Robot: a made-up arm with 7 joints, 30 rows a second.
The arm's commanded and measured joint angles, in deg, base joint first. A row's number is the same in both.
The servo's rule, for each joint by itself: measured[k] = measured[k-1] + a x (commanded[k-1-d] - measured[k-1]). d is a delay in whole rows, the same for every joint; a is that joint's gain. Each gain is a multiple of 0.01, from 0.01 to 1. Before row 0 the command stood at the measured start. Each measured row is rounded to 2 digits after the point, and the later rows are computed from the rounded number. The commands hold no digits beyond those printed.
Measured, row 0:
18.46 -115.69 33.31 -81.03 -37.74 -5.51 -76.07
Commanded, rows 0 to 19:
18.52 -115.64 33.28 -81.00 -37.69 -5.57 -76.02
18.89 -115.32 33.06 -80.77 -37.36 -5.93 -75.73
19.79 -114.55 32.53 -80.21 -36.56 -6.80 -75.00
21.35 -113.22 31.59 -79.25 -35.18 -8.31 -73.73
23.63 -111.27 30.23 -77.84 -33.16 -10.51 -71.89
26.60 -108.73 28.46 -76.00 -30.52 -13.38 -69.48
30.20 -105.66 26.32 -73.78 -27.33 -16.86 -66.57
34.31 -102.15 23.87 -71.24 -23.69 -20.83 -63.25
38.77 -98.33 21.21 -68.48 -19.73 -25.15 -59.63
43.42 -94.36 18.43 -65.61 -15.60 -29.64 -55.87
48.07 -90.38 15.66 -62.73 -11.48 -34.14 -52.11
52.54 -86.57 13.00 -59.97 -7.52 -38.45 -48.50
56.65 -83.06 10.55 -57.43 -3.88 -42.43 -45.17
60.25 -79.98 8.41 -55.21 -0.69 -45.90 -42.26
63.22 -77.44 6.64 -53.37 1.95 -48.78 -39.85
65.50 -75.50 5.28 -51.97 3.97 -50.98 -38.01
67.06 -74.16 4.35 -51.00 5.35 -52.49 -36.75
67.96 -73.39 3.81 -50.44 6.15 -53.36 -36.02
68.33 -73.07 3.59 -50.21 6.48 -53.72 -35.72
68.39 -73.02 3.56 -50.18 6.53 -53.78 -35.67
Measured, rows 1 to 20:
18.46 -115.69 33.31 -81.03 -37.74 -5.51 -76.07
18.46 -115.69 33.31 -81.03 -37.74 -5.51 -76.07
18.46 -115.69 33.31 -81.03 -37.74 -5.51 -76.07
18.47 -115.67 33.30 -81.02 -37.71 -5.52 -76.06
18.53 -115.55 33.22 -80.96 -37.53 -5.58 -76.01
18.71 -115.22 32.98 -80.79 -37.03 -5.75 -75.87
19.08 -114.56 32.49 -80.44 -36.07 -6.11 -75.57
19.72 -113.47 31.70 -79.84 -34.56 -6.73 -75.05
20.68 -111.91 30.57 -78.96 -32.46 -7.66 -74.27
22.01 -109.85 29.08 -77.77 -29.79 -8.95 -73.19
23.73 -107.31 27.26 -76.27 -26.62 -10.61 -71.80
25.84 -104.35 25.14 -74.48 -23.04 -12.65 -70.10
28.30 -101.05 22.79 -72.44 -19.17 -15.03 -68.11
31.07 -97.53 20.29 -70.21 -15.17 -17.71 -65.87
34.08 -93.91 17.74 -67.85 -11.19 -20.61 -63.44
37.24 -90.33 15.22 -65.45 -7.39 -23.66 -60.88
40.46 -86.91 12.84 -63.09 -3.91 -26.77 -58.27
43.65 -83.78 10.67 -60.85 -0.86 -29.85 -55.69
46.71 -81.05 8.78 -58.81 1.65 -32.81 -53.21
49.56 -78.78 7.23 -57.01 3.57 -35.57 -50.91
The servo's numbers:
d 3
a 0.14 0.33 0.35 0.23 0.52 0.14 0.14

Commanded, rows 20 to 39:
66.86 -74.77 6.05 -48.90 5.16 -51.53 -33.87
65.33 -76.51 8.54 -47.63 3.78 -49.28 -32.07
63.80 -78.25 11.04 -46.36 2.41 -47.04 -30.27
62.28 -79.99 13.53 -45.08 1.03 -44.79 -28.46
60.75 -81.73 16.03 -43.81 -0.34 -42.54 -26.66
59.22 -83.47 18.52 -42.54 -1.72 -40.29 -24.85
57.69 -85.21 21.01 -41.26 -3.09 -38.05 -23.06
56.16 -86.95 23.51 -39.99 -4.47 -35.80 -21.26
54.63 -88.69 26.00 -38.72 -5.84 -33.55 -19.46
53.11 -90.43 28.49 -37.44 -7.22 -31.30 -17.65
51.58 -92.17 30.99 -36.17 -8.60 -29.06 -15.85
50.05 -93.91 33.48 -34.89 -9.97 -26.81 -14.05
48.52 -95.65 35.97 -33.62 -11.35 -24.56 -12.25
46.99 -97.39 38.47 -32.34 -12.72 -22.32 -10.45
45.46 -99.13 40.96 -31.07 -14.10 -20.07 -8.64
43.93 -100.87 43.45 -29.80 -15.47 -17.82 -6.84
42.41 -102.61 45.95 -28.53 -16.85 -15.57 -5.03
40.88 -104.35 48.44 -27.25 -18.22 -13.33 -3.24
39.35 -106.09 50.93 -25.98 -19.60 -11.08 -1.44
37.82 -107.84 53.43 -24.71 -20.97 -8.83 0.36
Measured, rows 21 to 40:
52.14 -77.00 6.03 -55.50 4.91 -38.06 -48.83
54.41 -75.70 5.18 -54.28 5.73 -40.25 -46.99
56.37 -74.82 4.61 -53.34 6.15 -42.14 -45.41
57.84 -74.80 5.11 -52.32 5.64 -43.45 -43.79
58.89 -75.36 6.31 -51.24 4.67 -44.27 -42.15
59.58 -76.31 7.97 -50.12 3.49 -44.66 -40.49
59.96 -77.52 9.92 -48.96 2.21 -44.68 -38.81
60.07 -78.91 12.06 -47.78 0.88 -44.38 -37.11
59.95 -80.41 14.32 -46.57 -0.47 -43.81 -35.39
59.63 -81.99 16.66 -45.35 -1.83 -43.00 -33.66
59.14 -83.63 19.06 -44.12 -3.20 -41.99 -31.92
58.51 -85.30 21.49 -42.88 -4.57 -40.81 -30.18
57.75 -86.99 23.94 -41.63 -5.95 -39.48 -28.43
56.89 -88.70 26.41 -40.37 -7.33 -38.02 -26.67
55.93 -90.42 28.88 -39.11 -8.70 -36.45 -24.90
54.89 -92.15 31.36 -37.85 -10.08 -34.79 -23.13
53.78 -93.88 33.85 -36.58 -11.45 -33.04 -21.35
52.62 -95.61 36.34 -35.31 -12.83 -31.22 -19.57
51.40 -97.35 38.83 -34.04 -14.20 -29.34 -17.79
50.14 -99.09 41.32 -32.77 -15.58 -27.41 -16.00

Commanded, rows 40 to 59:
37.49 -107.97 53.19 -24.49 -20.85 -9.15 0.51
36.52 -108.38 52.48 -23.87 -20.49 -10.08 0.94
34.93 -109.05 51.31 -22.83 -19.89 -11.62 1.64
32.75 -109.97 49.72 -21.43 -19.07 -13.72 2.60
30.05 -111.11 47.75 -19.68 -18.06 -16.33 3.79
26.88 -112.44 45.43 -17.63 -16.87 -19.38 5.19
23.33 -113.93 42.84 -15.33 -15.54 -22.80 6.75
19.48 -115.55 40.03 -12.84 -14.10 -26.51 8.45
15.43 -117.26 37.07 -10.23 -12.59 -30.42 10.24
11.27 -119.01 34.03 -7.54 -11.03 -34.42 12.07
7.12 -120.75 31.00 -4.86 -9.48 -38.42 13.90
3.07 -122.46 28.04 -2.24 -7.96 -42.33 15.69
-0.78 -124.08 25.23 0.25 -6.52 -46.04 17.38
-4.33 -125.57 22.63 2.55 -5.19 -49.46 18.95
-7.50 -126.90 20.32 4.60 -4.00 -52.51 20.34
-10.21 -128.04 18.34 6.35 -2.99 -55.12 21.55
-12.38 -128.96 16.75 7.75 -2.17 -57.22 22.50
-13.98 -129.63 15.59 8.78 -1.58 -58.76 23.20
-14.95 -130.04 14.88 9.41 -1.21 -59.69 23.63
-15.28 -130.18 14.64 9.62 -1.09 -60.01 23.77
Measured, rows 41 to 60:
48.84 -100.83 43.81 -31.50 -16.95 -25.44 -14.21
47.51 -102.57 46.30 -30.23 -18.33 -23.43 -12.42
46.15 -104.31 48.80 -28.96 -19.70 -21.39 -10.63
44.94 -105.52 50.34 -27.93 -20.30 -19.68 -9.07
43.76 -106.46 51.09 -27.00 -20.40 -18.34 -7.67
42.52 -107.31 51.17 -26.04 -20.13 -17.40 -6.37
41.15 -108.19 50.66 -24.98 -19.58 -16.88 -5.11
39.60 -109.15 49.64 -23.76 -18.79 -16.80 -3.86
37.82 -110.24 48.17 -22.35 -17.79 -17.16 -2.59
35.79 -111.46 46.30 -20.74 -16.62 -17.95 -1.28
33.51 -112.81 44.11 -18.92 -15.31 -19.15 0.08
30.98 -114.28 41.65 -16.92 -13.90 -20.73 1.50
28.22 -115.84 38.98 -14.76 -12.41 -22.65 2.98
25.27 -117.46 36.19 -12.48 -10.89 -24.86 4.51
22.16 -119.11 33.34 -10.12 -9.37 -27.31 6.08
18.95 -120.75 30.50 -7.73 -7.89 -29.93 7.66
15.69 -122.34 27.75 -5.37 -6.49 -32.66 9.24
12.44 -123.84 25.15 -3.08 -5.20 -35.44 10.79
9.27 -125.23 22.77 -0.91 -4.05 -38.20 12.30
6.24 -126.46 20.66 1.08 -3.07 -40.86 13.73

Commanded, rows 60 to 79:
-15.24 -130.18 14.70 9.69 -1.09 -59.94 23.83
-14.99 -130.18 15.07 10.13 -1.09 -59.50 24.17
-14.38 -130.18 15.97 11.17 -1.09 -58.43 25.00
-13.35 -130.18 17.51 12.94 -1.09 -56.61 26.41
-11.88 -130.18 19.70 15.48 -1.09 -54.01 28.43
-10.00 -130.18 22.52 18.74 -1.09 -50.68 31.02
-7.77 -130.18 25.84 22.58 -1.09 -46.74 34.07
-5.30 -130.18 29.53 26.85 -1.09 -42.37 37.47
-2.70 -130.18 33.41 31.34 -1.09 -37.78 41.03
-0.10 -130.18 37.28 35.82 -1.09 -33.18 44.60
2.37 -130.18 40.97 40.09 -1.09 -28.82 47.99
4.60 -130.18 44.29 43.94 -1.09 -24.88 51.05
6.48 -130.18 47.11 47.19 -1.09 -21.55 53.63
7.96 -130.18 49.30 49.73 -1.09 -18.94 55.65
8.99 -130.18 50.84 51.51 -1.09 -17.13 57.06
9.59 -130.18 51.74 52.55 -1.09 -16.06 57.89
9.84 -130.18 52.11 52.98 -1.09 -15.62 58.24
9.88 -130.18 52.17 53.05 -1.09 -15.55 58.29
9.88 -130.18 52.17 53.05 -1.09 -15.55 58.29
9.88 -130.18 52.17 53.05 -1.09 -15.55 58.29
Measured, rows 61 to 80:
3.41 -127.51 18.89 2.85 -2.30 -43.37 15.06
0.84 -128.34 17.49 4.36 -1.73 -45.65 16.26
-1.42 -128.95 16.49 5.57 -1.40 -47.66 17.31
-3.35 -129.36 15.86 6.52 -1.24 -49.38 18.22
-4.98 -129.63 15.58 7.35 -1.16 -50.80 19.05
-6.30 -129.81 15.72 8.23 -1.12 -51.87 19.88
-7.29 -129.93 16.35 9.31 -1.10 -52.53 20.79
-7.93 -130.01 17.52 10.73 -1.09 -52.74 21.86
-8.22 -130.07 19.27 12.57 -1.09 -52.45 23.14
-8.16 -130.11 21.57 14.87 -1.09 -51.65 24.67
-7.76 -130.13 24.36 17.63 -1.09 -50.35 26.46
-7.05 -130.15 27.53 20.78 -1.09 -48.59 28.50
-6.08 -130.16 30.94 24.24 -1.09 -46.43 30.75
-4.90 -130.17 34.45 27.89 -1.09 -43.96 33.16
-3.57 -130.17 37.89 31.58 -1.09 -41.29 35.66
-2.16 -130.17 41.12 35.17 -1.09 -38.53 38.18
-0.74 -130.17 43.98 38.52 -1.09 -35.79 40.63
0.62 -130.17 46.38 41.51 -1.09 -33.18 42.93
1.88 -130.17 48.26 44.05 -1.09 -30.78 45.02
2.99 -130.17 49.61 46.10 -1.09 -28.66 46.87

